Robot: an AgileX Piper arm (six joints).
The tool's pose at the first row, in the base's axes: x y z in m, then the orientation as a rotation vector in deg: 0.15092 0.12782 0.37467 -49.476 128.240 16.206
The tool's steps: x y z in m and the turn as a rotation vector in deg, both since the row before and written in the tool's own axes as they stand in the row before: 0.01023 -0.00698 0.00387 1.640 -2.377 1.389; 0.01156 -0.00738 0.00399 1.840 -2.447 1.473; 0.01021 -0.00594 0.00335 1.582 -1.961 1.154; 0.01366 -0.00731 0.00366 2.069 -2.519 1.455; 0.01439 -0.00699 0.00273 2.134 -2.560 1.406; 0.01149 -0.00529 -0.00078 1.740 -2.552 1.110; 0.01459 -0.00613 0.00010 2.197 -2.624 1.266; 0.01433 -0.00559 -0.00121 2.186 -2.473 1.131; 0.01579 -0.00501 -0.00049 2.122 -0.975 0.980
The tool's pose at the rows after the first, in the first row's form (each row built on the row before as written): 0.15224 0.11909 0.36516 -46.342 126.642 15.866; 0.15322 0.10968 0.35446 -43.024 124.965 15.365; 0.15367 0.10197 0.34492 -40.361 123.571 14.832; 0.15344 0.09206 0.33247 -36.985 121.722 14.096; 0.15214 0.08209 0.31973 -33.654 119.764 13.279; 0.14887 0.07354 0.31097 -30.903 117.671 12.712; 0.14540 0.06399 0.29884 -27.733 115.522 11.786; 0.14090 0.05494 0.28718 -24.772 113.439 10.767; 0.13636 0.04674 0.27351 -22.279 112.746 9.452
